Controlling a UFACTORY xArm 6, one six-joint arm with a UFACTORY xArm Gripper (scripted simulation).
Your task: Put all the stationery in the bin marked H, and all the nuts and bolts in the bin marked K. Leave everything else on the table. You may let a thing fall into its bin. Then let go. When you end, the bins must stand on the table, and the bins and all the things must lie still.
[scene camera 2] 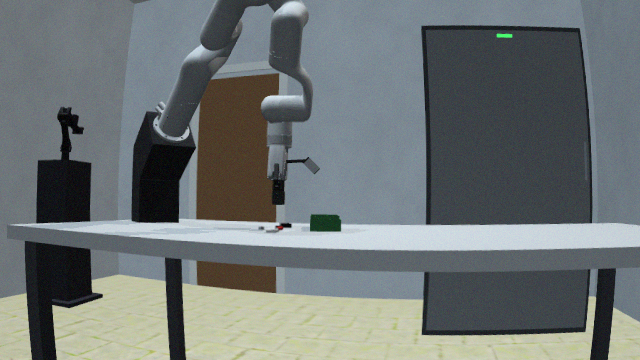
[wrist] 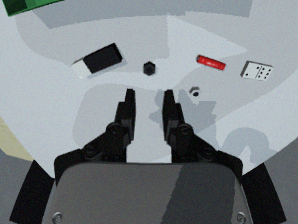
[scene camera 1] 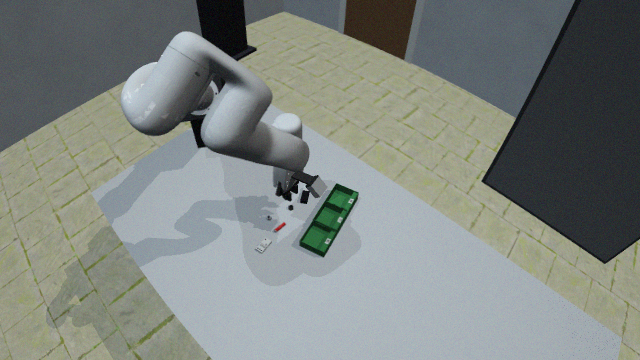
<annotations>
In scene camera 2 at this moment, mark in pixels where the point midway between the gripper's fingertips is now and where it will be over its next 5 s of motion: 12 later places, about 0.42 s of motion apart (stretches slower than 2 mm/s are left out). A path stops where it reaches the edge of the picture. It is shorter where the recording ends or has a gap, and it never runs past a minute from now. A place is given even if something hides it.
My gripper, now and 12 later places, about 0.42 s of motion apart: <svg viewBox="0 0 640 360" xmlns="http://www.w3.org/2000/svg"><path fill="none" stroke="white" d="M278 204L278 215L278 223L278 226L278 226L278 216L278 208L286 207L303 208L320 208L322 209L322 215L322 222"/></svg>
</annotations>
